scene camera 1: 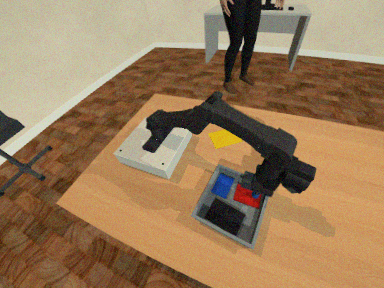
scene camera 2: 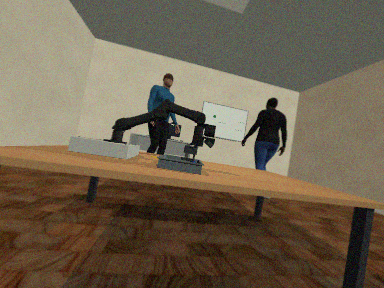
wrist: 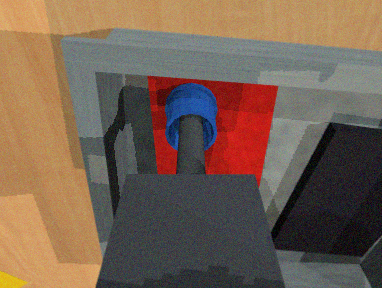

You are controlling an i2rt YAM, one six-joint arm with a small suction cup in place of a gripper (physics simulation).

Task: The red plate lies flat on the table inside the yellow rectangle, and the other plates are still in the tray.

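Places are measured from the arm's base along level axes (x ahead, y left, z up), in millimetres.
Pixels of known places: hand, tool point: (scene camera 1: 254, 196) (wrist: 191, 99); arm's base, link origin: (scene camera 1: 159, 136) (scene camera 2: 116, 142).
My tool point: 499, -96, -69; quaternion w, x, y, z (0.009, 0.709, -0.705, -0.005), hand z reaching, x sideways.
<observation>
Ahead of a thing's pixels: the offset from my tool point to its middle, as dx, dy, dz. "spot": to the spot under its first point.
The red plate {-26, -12, +6} (scene camera 1: 244, 197) (wrist: 243, 130) lies flat in the grey tray {-74, -66, +21} (scene camera 1: 198, 214) (wrist: 215, 52) (scene camera 2: 179, 166), in its far right corner. My blue suction cup (scene camera 1: 255, 194) (wrist: 190, 105) (scene camera 2: 192, 160) is pressed down onto the plate's surface near one edge. The blue plate {-131, -6, +5} (scene camera 1: 222, 184) lies to the left of the red one, and the black plate {-85, -122, +4} (scene camera 1: 224, 216) (wrist: 334, 186) fills the tray's near half. The yellow rectangle {spot: -208, +262, -3} (scene camera 1: 224, 138) (wrist: 8, 280) is on the table behind the tray, partly under the arm.
The arm's pale grey base block (scene camera 1: 139, 155) (scene camera 2: 102, 148) stands at the table's left. The tray's walls rise around the plates. A grey desk (scene camera 1: 257, 21) and a person (scene camera 1: 238, 43) are on the floor beyond the table.
</observation>
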